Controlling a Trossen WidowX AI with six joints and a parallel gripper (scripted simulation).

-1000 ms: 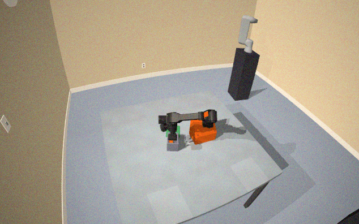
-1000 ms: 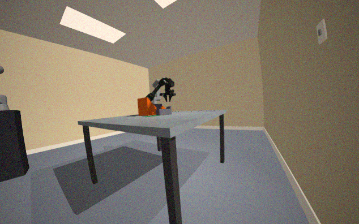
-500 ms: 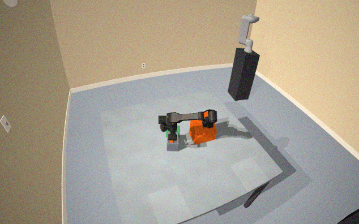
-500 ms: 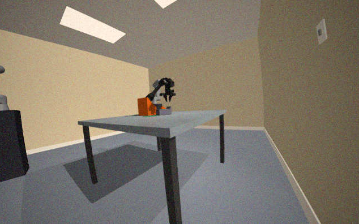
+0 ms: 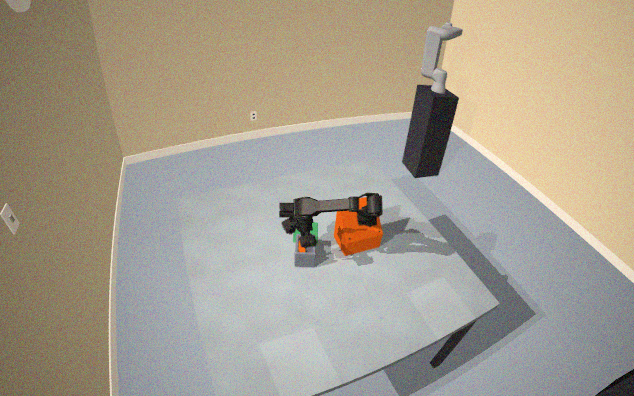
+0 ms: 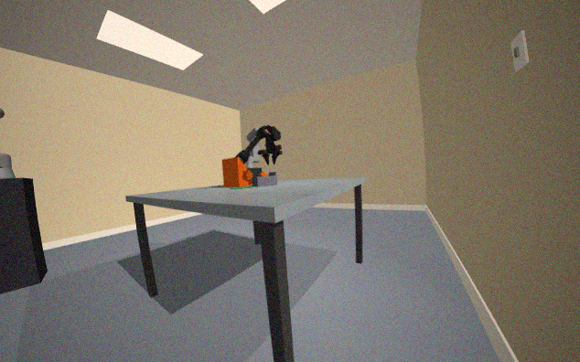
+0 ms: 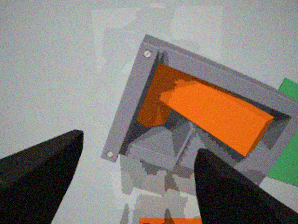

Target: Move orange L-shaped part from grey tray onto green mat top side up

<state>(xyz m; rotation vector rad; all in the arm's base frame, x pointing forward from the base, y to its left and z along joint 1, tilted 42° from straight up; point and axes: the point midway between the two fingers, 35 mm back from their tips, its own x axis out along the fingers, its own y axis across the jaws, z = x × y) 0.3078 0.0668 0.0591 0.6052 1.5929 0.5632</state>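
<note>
The orange l-shaped part lies 10 cm below my gripper tip, 3 cm to the right of it and 2 cm behind it. From my gripper tip the other things lie so: green mat: 20 cm to the right, 16 cm below, 6 cm behind.
</note>
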